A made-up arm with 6 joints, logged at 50 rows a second.
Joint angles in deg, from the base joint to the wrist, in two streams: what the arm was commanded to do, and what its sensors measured. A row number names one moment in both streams.
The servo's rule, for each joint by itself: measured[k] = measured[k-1] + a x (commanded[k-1-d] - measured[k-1]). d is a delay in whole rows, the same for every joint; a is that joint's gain. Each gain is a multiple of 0.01, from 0.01 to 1. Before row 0 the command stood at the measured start. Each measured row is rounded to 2 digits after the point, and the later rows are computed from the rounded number. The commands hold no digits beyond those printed.
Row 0, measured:
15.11 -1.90 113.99 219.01 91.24 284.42
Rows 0 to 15, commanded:
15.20 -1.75 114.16 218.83 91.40 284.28
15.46 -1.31 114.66 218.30 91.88 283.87
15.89 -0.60 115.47 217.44 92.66 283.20
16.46 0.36 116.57 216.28 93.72 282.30
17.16 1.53 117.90 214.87 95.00 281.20
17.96 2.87 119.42 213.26 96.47 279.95
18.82 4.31 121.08 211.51 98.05 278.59
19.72 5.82 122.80 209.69 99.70 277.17
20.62 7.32 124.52 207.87 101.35 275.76
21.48 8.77 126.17 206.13 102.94 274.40
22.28 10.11 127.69 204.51 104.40 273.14
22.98 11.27 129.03 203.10 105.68 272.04
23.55 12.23 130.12 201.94 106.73 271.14
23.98 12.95 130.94 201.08 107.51 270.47
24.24 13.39 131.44 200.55 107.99 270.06
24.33 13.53 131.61 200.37 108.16 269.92
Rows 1 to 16, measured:
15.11 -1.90 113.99 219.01 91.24 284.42
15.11 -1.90 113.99 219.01 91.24 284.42
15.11 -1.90 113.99 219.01 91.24 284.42
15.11 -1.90 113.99 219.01 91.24 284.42
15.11 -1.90 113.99 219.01 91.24 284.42
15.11 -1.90 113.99 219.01 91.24 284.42
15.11 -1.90 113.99 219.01 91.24 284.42
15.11 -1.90 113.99 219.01 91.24 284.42
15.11 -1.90 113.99 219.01 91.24 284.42
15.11 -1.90 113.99 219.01 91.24 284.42
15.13 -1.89 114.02 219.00 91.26 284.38
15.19 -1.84 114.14 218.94 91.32 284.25
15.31 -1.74 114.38 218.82 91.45 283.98
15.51 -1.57 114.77 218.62 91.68 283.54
15.79 -1.32 115.33 218.32 92.01 282.93
16.16 -0.98 116.07 217.92 92.46 282.16
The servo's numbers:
d 10
a 0.17 0.08 0.18 0.08 0.10 0.26

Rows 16 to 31, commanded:
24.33 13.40 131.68 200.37 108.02 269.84
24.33 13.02 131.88 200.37 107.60 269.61
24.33 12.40 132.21 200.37 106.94 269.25
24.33 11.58 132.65 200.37 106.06 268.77
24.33 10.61 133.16 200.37 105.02 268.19
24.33 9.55 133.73 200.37 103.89 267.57
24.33 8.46 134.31 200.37 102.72 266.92
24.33 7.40 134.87 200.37 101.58 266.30
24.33 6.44 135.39 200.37 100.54 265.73
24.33 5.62 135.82 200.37 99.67 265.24
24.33 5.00 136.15 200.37 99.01 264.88
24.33 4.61 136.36 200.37 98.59 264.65
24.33 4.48 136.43 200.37 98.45 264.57
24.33 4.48 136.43 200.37 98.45 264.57
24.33 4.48 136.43 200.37 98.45 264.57
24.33 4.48 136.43 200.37 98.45 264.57
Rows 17 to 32, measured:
16.61 -0.56 116.97 217.41 93.02 281.23
17.14 -0.05 118.02 216.79 93.69 280.17
17.73 0.54 119.19 216.08 94.46 279.02
18.37 1.20 120.45 215.28 95.31 277.82
19.03 1.91 121.75 214.42 96.22 276.60
19.70 2.66 123.06 213.51 97.17 275.41
20.35 3.43 124.33 212.58 98.13 274.30
20.97 4.19 125.52 211.66 99.07 273.30
21.53 4.93 126.59 210.77 99.96 272.46
22.01 5.62 127.49 209.94 100.78 271.80
22.40 6.24 128.24 209.17 101.50 271.29
22.73 6.78 128.90 208.47 102.11 270.85
23.00 7.23 129.50 207.82 102.59 270.43
23.23 7.58 130.07 207.22 102.94 270.00
23.42 7.82 130.63 206.67 103.15 269.53
23.57 7.96 131.19 206.17 103.22 269.02

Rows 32 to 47, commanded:
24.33 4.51 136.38 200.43 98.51 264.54
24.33 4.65 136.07 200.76 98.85 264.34
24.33 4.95 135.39 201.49 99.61 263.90
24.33 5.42 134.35 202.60 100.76 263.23
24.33 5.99 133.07 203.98 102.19 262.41
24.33 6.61 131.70 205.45 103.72 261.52
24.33 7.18 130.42 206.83 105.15 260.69
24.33 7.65 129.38 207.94 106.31 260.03
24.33 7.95 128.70 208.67 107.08 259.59
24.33 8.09 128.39 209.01 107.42 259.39
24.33 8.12 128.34 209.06 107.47 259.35
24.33 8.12 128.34 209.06 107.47 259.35
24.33 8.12 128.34 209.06 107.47 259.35
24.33 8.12 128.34 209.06 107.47 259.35
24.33 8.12 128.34 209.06 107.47 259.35
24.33 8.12 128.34 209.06 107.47 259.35
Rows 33 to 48, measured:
23.70 8.00 131.75 205.71 103.17 268.47
23.81 7.95 132.31 205.28 103.01 267.91
23.90 7.83 132.86 204.89 102.76 267.34
23.97 7.65 133.39 204.53 102.45 266.79
24.03 7.44 133.89 204.20 102.11 266.29
24.08 7.21 134.33 203.89 101.76 265.86
24.12 6.99 134.71 203.61 101.43 265.52
24.16 6.79 135.02 203.35 101.13 265.27
24.19 6.61 135.27 203.11 100.86 265.09
24.21 6.44 135.48 202.89 100.62 264.95
24.23 6.29 135.64 202.69 100.41 264.84
24.25 6.16 135.72 202.54 100.25 264.71
24.26 6.06 135.66 202.46 100.19 264.50
24.27 6.01 135.42 202.47 100.25 264.17
24.28 6.01 135.00 202.59 100.44 263.71
24.29 6.06 134.41 202.82 100.77 263.14

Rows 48 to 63, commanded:
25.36 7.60 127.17 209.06 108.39 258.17
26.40 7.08 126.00 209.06 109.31 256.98
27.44 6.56 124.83 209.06 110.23 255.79
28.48 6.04 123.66 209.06 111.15 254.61
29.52 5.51 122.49 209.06 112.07 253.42
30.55 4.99 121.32 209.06 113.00 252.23
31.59 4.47 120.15 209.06 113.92 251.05
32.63 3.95 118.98 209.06 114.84 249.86
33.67 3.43 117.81 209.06 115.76 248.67
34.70 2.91 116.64 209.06 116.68 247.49
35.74 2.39 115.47 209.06 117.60 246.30
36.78 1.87 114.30 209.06 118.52 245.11
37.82 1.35 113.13 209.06 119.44 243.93
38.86 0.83 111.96 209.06 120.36 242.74
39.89 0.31 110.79 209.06 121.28 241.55
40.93 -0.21 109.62 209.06 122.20 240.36
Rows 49 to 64, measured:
24.30 6.15 133.69 203.14 101.21 262.50
24.31 6.27 132.91 203.52 101.72 261.86
24.31 6.40 132.15 203.93 102.26 261.27
24.31 6.54 131.47 204.34 102.78 260.78
24.31 6.67 130.91 204.72 103.25 260.41
24.31 6.79 130.45 205.07 103.67 260.13
24.31 6.90 130.07 205.39 104.05 259.93
24.31 7.00 129.76 205.68 104.39 259.78
24.31 7.09 129.50 205.95 104.70 259.67
24.31 7.17 129.29 206.20 104.98 259.59
24.49 7.20 128.91 206.43 105.32 259.22
24.81 7.19 128.39 206.64 105.72 258.64
25.26 7.14 127.75 206.83 106.17 257.90
25.81 7.05 127.01 207.01 106.67 257.04
26.44 6.93 126.20 207.17 107.21 256.10
27.14 6.77 125.32 207.32 107.79 255.09

